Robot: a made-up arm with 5 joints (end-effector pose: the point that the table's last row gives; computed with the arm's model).
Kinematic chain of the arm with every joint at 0, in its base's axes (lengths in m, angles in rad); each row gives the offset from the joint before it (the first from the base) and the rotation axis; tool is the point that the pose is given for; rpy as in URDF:
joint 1: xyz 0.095 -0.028 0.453 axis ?
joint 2: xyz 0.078 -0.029 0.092 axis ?
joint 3: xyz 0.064 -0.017 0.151 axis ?
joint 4: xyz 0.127 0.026 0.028 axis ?
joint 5: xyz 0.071 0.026 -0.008 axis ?
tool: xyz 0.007 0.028 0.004 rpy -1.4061 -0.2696 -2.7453
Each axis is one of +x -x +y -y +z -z.
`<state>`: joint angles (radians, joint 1 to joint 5).
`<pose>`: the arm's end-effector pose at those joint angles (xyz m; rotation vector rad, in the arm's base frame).
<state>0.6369 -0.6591 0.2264 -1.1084 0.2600</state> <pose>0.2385 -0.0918 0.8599 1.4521 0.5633 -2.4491</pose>
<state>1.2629 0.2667 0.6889 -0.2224 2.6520</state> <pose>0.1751 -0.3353 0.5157 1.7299 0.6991 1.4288</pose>
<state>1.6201 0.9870 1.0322 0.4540 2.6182</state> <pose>0.0722 -0.1595 0.4199 -2.2417 0.8349 -1.2260</pose>
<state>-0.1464 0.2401 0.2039 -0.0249 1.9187</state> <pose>0.4506 0.0247 0.5828 1.0811 1.0000 2.7182</pose>
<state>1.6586 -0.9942 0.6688 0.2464 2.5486</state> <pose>0.0645 -0.2036 0.7274 1.0121 0.6440 0.8397</pose>
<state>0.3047 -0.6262 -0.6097 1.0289 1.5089</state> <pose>0.2324 -0.0589 0.8151 0.3137 0.1287 2.5844</pose>
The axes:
joint 1: -z
joint 2: +y
joint 3: +y
joint 4: +y
joint 5: -x

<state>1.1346 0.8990 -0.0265 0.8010 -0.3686</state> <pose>0.2651 -0.3204 0.4314 0.4969 -1.9209 -0.0722</pose>
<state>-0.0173 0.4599 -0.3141 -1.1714 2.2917</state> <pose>0.4947 -0.0306 0.7114 -0.7603 0.7521 2.1402</pose>
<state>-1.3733 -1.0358 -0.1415 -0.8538 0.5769</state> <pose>0.0614 -0.0348 0.8838 0.8367 1.2591 -0.7331</pose>
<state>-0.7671 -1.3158 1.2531 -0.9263 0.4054</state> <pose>0.1646 0.0853 0.7376 0.1100 1.0253 -1.7278</pose>
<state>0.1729 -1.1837 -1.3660 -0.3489 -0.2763</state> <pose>-0.1312 0.0438 0.7243 1.4189 -0.1407 -0.7965</pose>
